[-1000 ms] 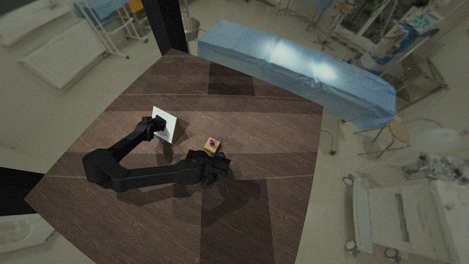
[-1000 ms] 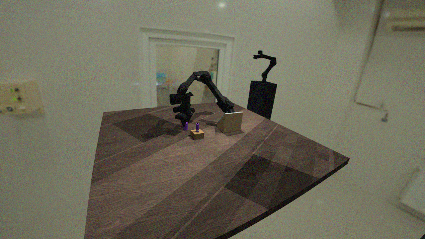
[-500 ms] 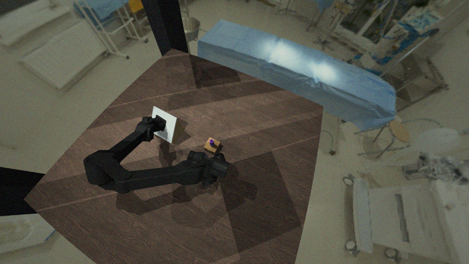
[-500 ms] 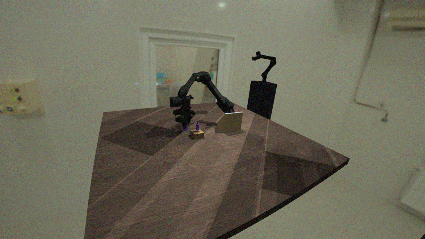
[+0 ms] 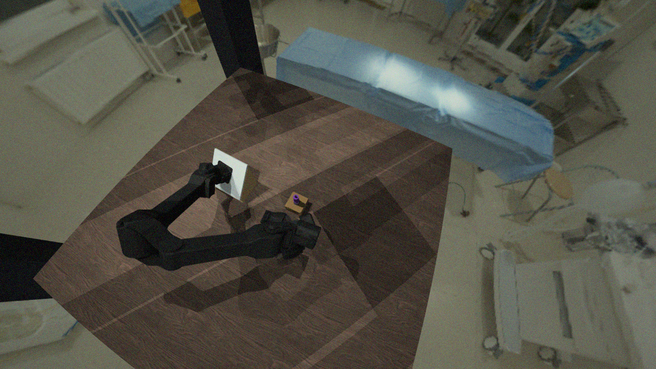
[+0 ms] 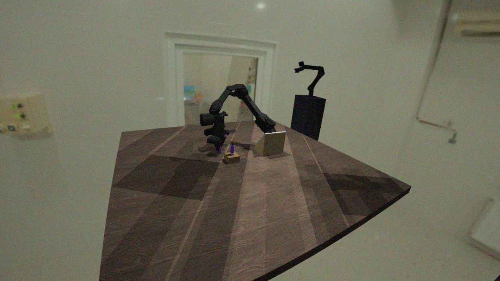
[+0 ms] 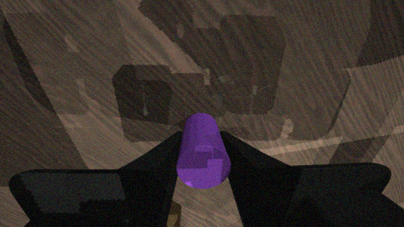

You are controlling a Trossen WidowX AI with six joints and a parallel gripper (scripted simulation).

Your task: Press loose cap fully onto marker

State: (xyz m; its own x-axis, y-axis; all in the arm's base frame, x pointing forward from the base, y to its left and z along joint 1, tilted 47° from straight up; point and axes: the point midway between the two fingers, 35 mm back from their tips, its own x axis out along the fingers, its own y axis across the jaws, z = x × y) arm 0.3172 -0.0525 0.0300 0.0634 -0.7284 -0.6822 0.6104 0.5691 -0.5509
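Now: the holder block 12 cm to the left of my gripper tip and 4 cm behind it. Round my gripper tip: purple cap (1 cm above).
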